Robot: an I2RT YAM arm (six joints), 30 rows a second.
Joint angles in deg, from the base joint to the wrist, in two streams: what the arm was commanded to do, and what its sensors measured. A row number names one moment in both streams.
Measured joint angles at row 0:
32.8 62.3 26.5 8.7 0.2 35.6
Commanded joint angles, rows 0 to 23:
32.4 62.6 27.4 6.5 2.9 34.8
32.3 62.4 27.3 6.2 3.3 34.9
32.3 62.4 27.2 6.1 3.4 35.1
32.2 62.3 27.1 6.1 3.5 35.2
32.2 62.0 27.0 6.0 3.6 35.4
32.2 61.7 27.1 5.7 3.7 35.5
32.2 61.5 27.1 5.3 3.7 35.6
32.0 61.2 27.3 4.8 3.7 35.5
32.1 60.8 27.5 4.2 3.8 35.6
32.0 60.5 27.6 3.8 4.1 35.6
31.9 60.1 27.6 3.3 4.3 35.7
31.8 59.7 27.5 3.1 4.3 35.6
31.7 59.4 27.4 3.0 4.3 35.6
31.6 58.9 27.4 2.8 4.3 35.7
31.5 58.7 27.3 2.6 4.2 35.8
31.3 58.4 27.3 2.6 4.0 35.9
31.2 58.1 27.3 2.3 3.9 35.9
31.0 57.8 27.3 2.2 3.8 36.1
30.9 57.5 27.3 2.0 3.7 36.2
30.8 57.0 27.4 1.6 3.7 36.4
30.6 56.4 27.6 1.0 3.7 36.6
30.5 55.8 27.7 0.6 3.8 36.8
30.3 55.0 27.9 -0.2 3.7 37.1
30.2 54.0 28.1 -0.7 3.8 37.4
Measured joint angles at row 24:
30.7 56.2 26.5 1.9 3.0 36.2
